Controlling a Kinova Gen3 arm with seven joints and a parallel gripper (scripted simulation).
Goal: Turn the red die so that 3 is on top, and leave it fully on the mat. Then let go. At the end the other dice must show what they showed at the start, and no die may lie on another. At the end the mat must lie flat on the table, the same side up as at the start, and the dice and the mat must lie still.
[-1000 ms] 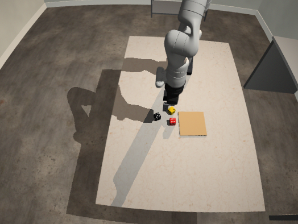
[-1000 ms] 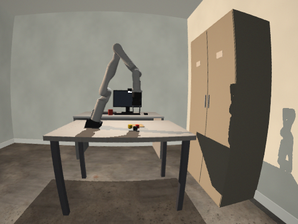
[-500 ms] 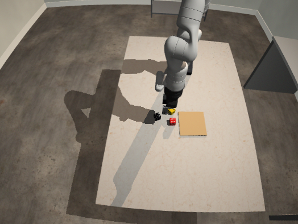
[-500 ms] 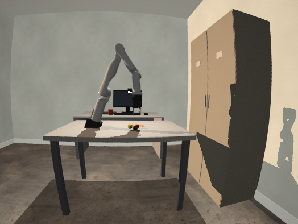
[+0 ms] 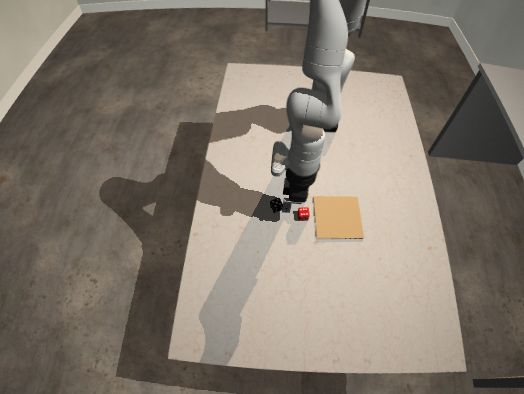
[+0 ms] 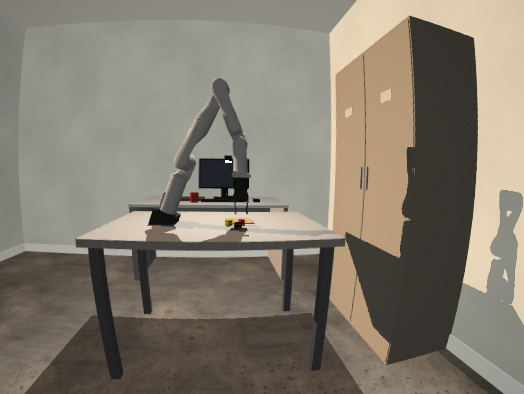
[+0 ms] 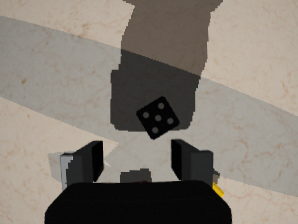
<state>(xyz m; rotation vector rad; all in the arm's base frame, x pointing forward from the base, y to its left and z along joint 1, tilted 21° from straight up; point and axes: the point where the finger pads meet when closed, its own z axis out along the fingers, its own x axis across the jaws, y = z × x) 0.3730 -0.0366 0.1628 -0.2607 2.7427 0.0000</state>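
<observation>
Now: the black die 70 mm below my hand, 30 mm to the right of it and 10 mm behind it. Round my hand: tan mat (160 mm to the left, 80 mm below, 30 mm behind); then red die (70 mm below, 50 mm to the left, 10 mm behind); then yellow die (70 mm below, 70 mm behind, 30 mm to the left).
</observation>
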